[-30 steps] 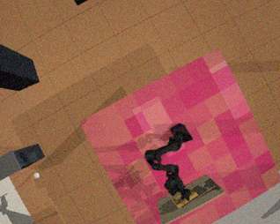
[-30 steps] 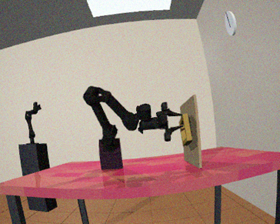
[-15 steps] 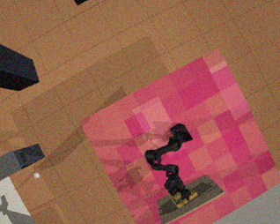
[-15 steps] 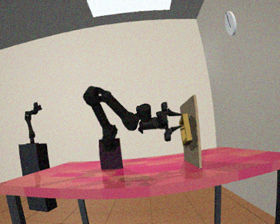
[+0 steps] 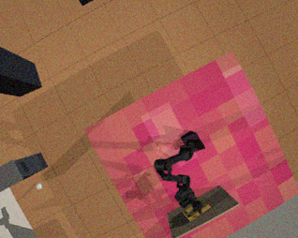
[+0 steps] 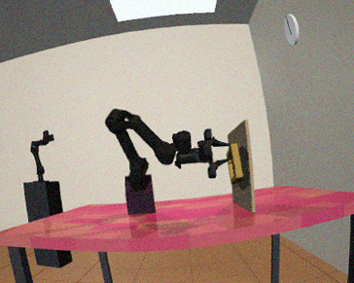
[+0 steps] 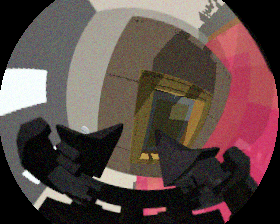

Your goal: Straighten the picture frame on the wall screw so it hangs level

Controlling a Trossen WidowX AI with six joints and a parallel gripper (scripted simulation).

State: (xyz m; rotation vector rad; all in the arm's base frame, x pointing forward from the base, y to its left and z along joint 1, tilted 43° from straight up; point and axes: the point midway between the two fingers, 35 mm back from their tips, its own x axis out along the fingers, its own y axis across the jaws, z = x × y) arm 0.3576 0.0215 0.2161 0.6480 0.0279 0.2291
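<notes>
My gripper tip is now 1 cm short of the picture frame, 1 cm to the left of it and 5 cm above it. From my gripper tip the other things lie so: wall panel 2 cm ahead, 1 cm to the left, 7 cm below.
</notes>
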